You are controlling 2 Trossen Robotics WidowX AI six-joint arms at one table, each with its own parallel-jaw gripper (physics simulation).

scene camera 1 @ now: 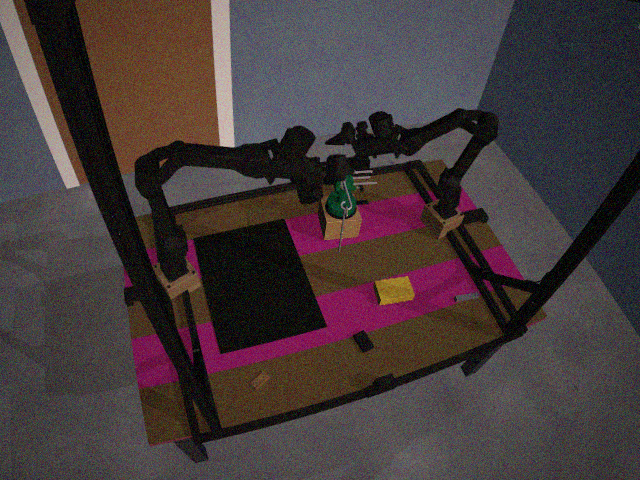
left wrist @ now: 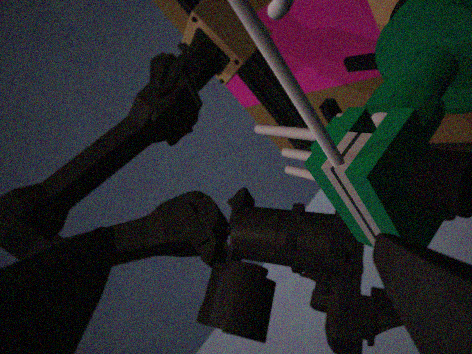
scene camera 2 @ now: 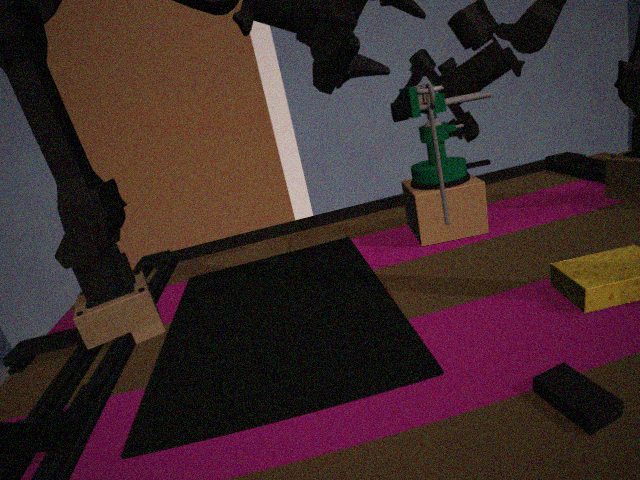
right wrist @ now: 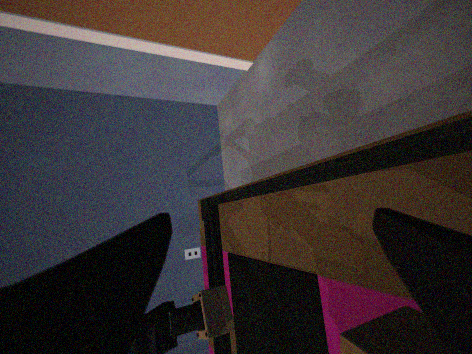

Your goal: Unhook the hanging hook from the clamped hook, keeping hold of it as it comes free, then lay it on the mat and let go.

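Places are measured from the left arm's base along level axes (x right, y up, z back), in centimetres.
Pixels of known places: left gripper, fingertip midpoint: (left wrist: 247, 242) (scene camera 2: 406, 45); right gripper, fingertip midpoint: (scene camera 1: 330, 152) (left wrist: 460, 259) (scene camera 2: 408, 122) (right wrist: 270, 220); left arm's base, link origin: (scene camera 1: 174, 269) (scene camera 2: 110, 292) (right wrist: 199, 315); right arm's base, link origin: (scene camera 1: 445, 210) (left wrist: 209, 52).
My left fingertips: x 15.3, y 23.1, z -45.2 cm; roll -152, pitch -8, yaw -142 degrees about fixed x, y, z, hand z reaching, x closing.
Ahead of a thing's pixels: the offset from my left fingertips to its top centre. "pt": to the spot under its first point. Level surfaces: height alone.
The clamped hook @[pt dx +2.4, dy -5.9, dz -1.0 cm] (scene camera 1: 347, 192) (left wrist: 290, 85) is a grey rod rising from the jaws of a green vise @[dx -3.3, dy -5.4, dz -7.8 cm] (scene camera 1: 336, 202) (scene camera 2: 453, 167) (left wrist: 425, 55). The hanging hook @[dx +7.4, dy -5.3, dz +3.8 cm] (scene camera 1: 341, 229) (scene camera 2: 442, 193) hangs from its curl, straight down in front of the vise's wooden block @[pt dx +2.4, dy -24.5, dz -6.7 cm] (scene camera 1: 353, 227) (scene camera 2: 469, 211). The hooks' meeting point is outside the left wrist view. My left gripper (scene camera 2: 406, 43) is open and empty, above and to the left of the vise. My right gripper (right wrist: 270, 220) is open and empty, behind the vise. The black mat @[dy -29.2 cm] (scene camera 1: 258, 284) (scene camera 2: 284, 351) (right wrist: 275, 300) lies left of the vise.
Pale bars @[pt dx -1.1, dy -8.7, dz -11.4 cm] (scene camera 1: 364, 177) (scene camera 2: 470, 97) stick out rightward from the vise. A yellow block @[dx +24.9, dy -26.8, dz -2.8 cm] (scene camera 1: 395, 290) (scene camera 2: 615, 279) and a black block @[dx +31.1, dy -28.3, dz +15.1 cm] (scene camera 1: 363, 341) (scene camera 2: 577, 397) lie toward the front. A small wooden piece @[dx +23.1, dy -28.9, dz +43.5 cm] (scene camera 1: 260, 381) and a grey piece @[dx +41.0, dy -28.2, dz -19.8 cm] (scene camera 1: 466, 297) also lie on the table.
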